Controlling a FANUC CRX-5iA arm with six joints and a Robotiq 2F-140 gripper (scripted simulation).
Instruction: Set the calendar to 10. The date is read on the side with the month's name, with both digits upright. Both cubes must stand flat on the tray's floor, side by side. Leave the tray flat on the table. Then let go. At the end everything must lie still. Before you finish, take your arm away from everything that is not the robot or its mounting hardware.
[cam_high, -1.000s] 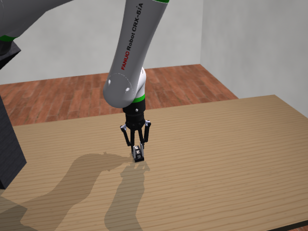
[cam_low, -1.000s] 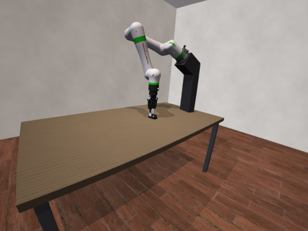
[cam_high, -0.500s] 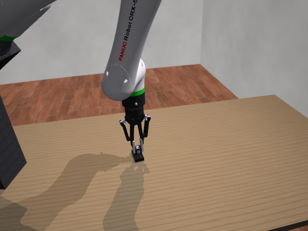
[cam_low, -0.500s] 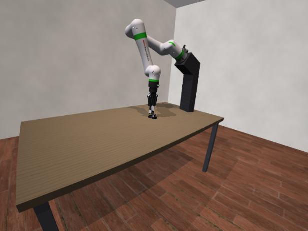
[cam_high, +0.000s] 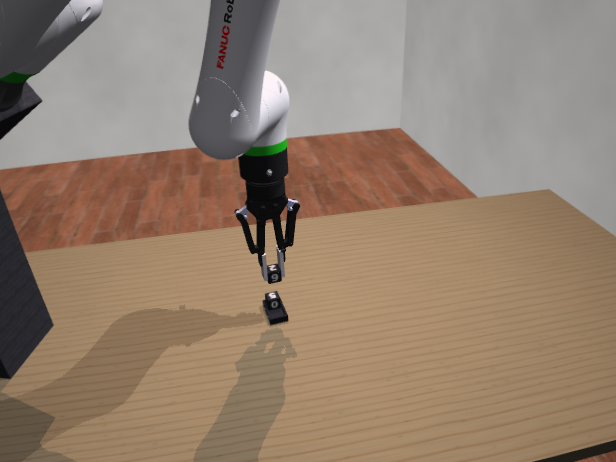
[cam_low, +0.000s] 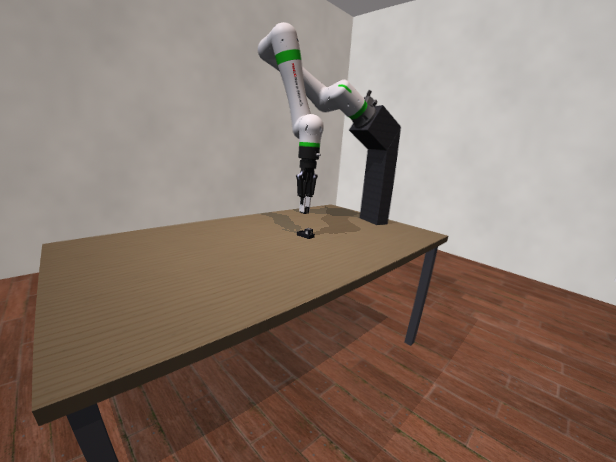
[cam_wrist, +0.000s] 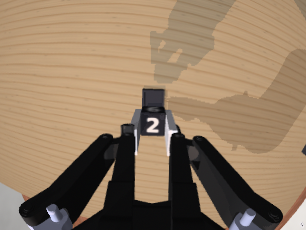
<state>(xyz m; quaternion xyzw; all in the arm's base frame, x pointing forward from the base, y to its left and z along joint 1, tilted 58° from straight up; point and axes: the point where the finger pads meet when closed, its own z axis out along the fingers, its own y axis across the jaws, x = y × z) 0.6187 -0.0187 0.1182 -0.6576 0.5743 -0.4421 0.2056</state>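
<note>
My gripper is now 30 mm above the cube. The rest, counted from my hand: black tray: 20 mm to the left, 140 mm below.
</note>
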